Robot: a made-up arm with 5 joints.
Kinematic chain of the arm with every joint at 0, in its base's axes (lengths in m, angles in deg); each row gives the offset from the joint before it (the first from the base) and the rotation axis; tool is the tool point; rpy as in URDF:
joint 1: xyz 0.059 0 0.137 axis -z
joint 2: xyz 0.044 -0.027 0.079 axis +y
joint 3: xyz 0.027 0 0.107 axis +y
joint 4: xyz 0.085 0 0.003 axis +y
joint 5: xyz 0.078 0.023 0 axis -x
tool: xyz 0 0 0 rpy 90 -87.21 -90
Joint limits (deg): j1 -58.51..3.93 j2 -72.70..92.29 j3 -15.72..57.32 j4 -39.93..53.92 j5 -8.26..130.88
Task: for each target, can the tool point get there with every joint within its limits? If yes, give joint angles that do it. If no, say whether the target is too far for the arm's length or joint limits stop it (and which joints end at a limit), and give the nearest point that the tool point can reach.
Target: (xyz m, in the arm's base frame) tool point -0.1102 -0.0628 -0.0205
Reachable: no: joint limits stop it (at a limit: joint 1, joint 2) | nearest point 0.0720 -0.0049 0.0956 | short by 0.224 m
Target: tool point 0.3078 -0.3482 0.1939
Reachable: no: too far | nearest point 0.3302 -0.0226 0.1939 | short by 0.326 m
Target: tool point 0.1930 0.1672 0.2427
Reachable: yes | joints -52.36 6.04 6.65 38.87 94.24
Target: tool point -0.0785 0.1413 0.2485
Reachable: no: joint limits stop it (at a limit: joint 1, joint 2, joint 3, joint 4) | nearest point 0.1105 0.0764 0.2504 | short by 0.200 m
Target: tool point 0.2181 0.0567 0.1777
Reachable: yes | joints -20.96 9.85 42.46 18.56 109.75
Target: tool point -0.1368 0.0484 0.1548
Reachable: no: joint limits stop it (at a limit: joint 1, joint 2, joint 3) | nearest point 0.0589 -0.0040 0.1436 | short by 0.203 m
